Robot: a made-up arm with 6 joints. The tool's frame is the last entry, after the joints. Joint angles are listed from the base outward. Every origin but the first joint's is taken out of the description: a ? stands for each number. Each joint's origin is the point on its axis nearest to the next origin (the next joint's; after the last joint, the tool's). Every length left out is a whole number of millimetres.
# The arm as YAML. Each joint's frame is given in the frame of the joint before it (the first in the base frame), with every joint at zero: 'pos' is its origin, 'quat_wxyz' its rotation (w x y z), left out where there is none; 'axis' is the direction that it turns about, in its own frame. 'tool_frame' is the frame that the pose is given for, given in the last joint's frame.
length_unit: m
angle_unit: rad
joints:
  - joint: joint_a
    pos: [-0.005, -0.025, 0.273]
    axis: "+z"
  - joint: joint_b
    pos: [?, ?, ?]
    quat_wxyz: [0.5, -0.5, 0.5, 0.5]
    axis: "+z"
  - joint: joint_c
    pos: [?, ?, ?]
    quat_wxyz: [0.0, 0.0, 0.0, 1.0]
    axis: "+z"
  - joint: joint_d
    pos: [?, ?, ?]
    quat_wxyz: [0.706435, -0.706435, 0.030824, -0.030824]
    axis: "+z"
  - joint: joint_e
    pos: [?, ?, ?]
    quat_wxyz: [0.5, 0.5, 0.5, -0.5]
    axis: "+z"
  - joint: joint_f
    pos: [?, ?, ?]
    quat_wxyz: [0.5, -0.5, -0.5, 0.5]
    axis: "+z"
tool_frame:
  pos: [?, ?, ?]
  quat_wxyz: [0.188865, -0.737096, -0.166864, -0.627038]
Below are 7 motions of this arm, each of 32 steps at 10 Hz.
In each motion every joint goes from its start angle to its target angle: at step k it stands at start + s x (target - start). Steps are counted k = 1, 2, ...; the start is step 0. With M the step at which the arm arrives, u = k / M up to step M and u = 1 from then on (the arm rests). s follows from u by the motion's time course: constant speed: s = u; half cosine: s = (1 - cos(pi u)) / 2; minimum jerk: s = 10 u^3 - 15 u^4 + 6 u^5.
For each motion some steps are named. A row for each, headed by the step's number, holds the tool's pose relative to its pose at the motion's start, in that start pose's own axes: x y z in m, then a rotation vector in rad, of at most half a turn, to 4 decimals.
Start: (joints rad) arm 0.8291 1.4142 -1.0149 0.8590 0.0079 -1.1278
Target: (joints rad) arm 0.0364 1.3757 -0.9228 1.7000 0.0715 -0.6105
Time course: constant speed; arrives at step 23
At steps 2, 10, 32:
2: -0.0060 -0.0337 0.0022 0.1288 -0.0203 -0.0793
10: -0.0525 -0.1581 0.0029 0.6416 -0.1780 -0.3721
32: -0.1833 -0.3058 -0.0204 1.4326 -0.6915 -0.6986

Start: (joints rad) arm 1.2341 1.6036 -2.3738 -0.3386 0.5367 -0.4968
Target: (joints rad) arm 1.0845 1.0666 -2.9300 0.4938 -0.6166 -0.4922
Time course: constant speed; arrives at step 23
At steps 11, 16, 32:
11: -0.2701 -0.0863 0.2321 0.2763 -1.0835 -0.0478
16: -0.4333 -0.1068 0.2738 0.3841 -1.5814 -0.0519
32: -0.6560 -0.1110 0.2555 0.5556 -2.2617 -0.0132

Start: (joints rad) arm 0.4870 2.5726 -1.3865 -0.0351 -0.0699 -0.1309
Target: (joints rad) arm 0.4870 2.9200 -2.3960 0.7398 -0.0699 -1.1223
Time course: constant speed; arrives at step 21
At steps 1, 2, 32:
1: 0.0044 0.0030 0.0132 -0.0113 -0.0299 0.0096
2: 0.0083 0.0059 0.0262 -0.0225 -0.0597 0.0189
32: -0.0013 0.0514 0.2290 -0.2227 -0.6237 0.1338

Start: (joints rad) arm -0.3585 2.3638 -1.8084 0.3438 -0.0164 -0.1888
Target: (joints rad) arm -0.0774 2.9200 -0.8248 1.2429 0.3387 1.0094
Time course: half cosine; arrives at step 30
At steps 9, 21, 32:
9: 0.0004 -0.0868 -0.1612 0.3769 0.2804 -0.3005
21: -0.2688 -0.2959 -0.4693 1.0818 0.3653 -1.6525
32: -0.4059 -0.3358 -0.4906 1.1417 0.0291 -2.1534

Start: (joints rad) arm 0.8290 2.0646 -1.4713 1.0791 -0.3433 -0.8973
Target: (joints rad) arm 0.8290 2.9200 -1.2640 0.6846 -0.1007 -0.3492
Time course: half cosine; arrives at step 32
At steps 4, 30, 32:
4: 0.0055 -0.0100 -0.0197 -0.0047 0.0374 -0.0153
30: -0.1243 -0.3242 -0.4418 -0.0731 0.9649 -0.6059
32: -0.1280 -0.3274 -0.4446 -0.0738 0.9737 -0.6139

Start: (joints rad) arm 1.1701 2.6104 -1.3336 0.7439 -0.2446 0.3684
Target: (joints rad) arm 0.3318 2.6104 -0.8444 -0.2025 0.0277 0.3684
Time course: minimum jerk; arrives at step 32
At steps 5, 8, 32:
5: 0.0027 -0.0068 0.0108 -0.0116 -0.0025 -0.0179
8: 0.0081 -0.0247 0.0367 -0.0389 -0.0060 -0.0640
32: -0.0598 -0.2970 0.2078 -0.1903 0.2707 -0.6344

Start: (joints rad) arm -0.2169 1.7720 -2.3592 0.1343 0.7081 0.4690
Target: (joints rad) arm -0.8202 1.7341 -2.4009 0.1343 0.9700 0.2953
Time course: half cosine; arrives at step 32
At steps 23, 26, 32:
23: -0.0742 -0.0801 0.1728 -0.1685 -0.3116 -0.3538
26: -0.0889 -0.0875 0.1903 -0.1833 -0.3461 -0.3996
32: -0.1023 -0.0934 0.2046 -0.1950 -0.3750 -0.4392

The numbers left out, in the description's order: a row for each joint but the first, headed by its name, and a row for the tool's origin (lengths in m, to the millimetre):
joint_b: 0.003 0.002 0.0
joint_c: -0.036 0.286 0.0
joint_d: 0.075 0.342 0.0
joint_e: 0.025 0.004 0.0
joint_f: -0.11 0.014 0.0
tool: 0.011 0.006 0.0

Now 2 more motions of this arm.
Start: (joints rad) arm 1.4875 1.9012 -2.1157 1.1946 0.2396 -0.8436
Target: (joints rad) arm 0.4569 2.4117 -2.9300 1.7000 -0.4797 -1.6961
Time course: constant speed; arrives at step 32
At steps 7, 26, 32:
7: -0.0269 -0.0751 0.1188 -0.1922 -0.3352 -0.1318
26: -0.2779 -0.1996 0.3837 -0.7142 -1.1043 -0.7065
32: -0.3920 -0.2060 0.4317 -0.8410 -1.3020 -0.9432

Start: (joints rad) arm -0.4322 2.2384 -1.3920 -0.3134 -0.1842 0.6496
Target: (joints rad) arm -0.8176 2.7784 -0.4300 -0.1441 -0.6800 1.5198
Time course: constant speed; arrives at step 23
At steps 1, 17, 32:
1: 0.0029 -0.0298 -0.0124 0.0536 0.0174 -0.0471
17: -0.1779 -0.3846 -0.2255 0.9350 0.0420 -0.8957
32: -0.3112 -0.4176 -0.2912 1.2333 -0.0658 -1.2470

